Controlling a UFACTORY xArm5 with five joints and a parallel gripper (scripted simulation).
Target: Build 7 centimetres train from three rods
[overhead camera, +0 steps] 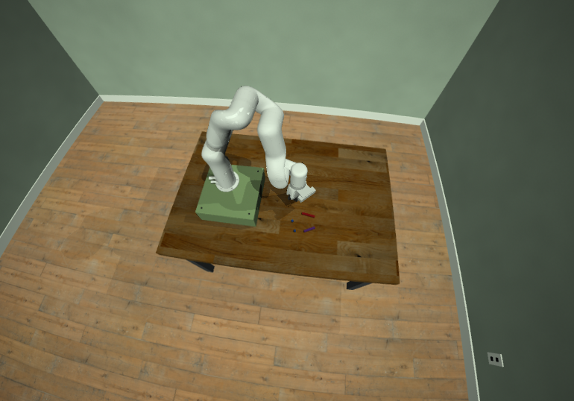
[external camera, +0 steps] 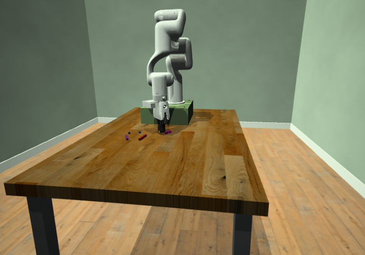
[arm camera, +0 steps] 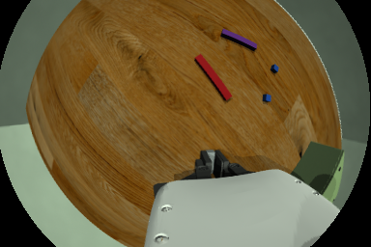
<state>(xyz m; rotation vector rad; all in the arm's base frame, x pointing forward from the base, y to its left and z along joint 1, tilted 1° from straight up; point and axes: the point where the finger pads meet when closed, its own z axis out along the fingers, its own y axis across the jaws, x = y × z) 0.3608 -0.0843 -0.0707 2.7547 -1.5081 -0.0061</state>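
Now: hand 2 cm above the grey rod. Round my hand: red rod: 9 cm to the right, 6 cm ahead, 3 cm below; then purple rod: 18 cm to the right, 5 cm ahead, 3 cm below.
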